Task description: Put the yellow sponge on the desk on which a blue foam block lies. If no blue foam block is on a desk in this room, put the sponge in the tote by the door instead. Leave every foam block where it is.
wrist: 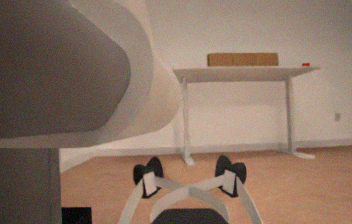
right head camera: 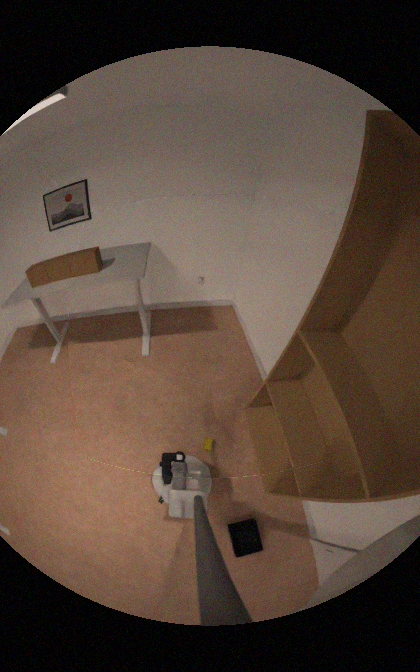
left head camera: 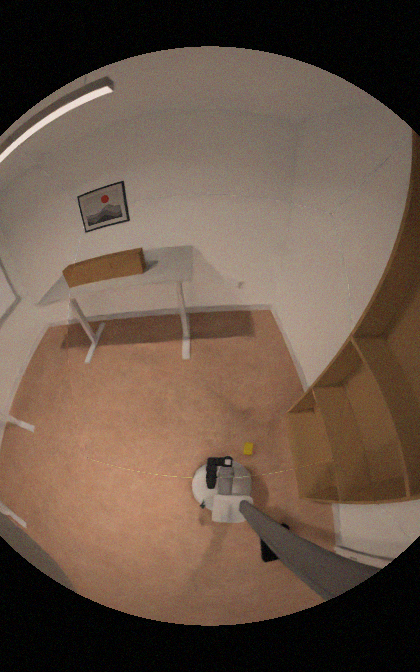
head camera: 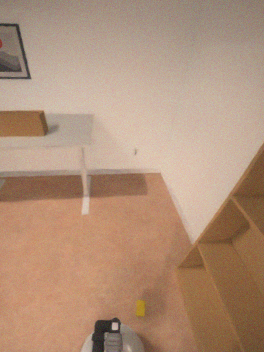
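The yellow sponge (head camera: 140,308) (left head camera: 248,448) (right head camera: 208,444) lies on the floor just ahead and to the right of my base. My gripper (wrist: 189,169) is open, its fingertips apart with no thing between them. A pale desk (head camera: 75,127) (left head camera: 172,262) (right head camera: 131,260) stands at the far wall; a long brown box on it hides part of its top. In the wrist view another desk (wrist: 195,74) bears a brown box and a small red block (wrist: 306,64). The black tote (left head camera: 268,550) (right head camera: 245,537) stands on the floor at my right. No blue foam block shows in these views.
A tall wooden bookshelf (head camera: 216,209) (left head camera: 342,345) (right head camera: 291,340) stands close to the right of the sponge. White desk feet (left head camera: 20,424) show at the left edge. My mast (left head camera: 300,555) (right head camera: 215,570) hides some floor. A framed picture (head camera: 11,64) (left head camera: 104,212) (right head camera: 67,212) hangs over the far desk.
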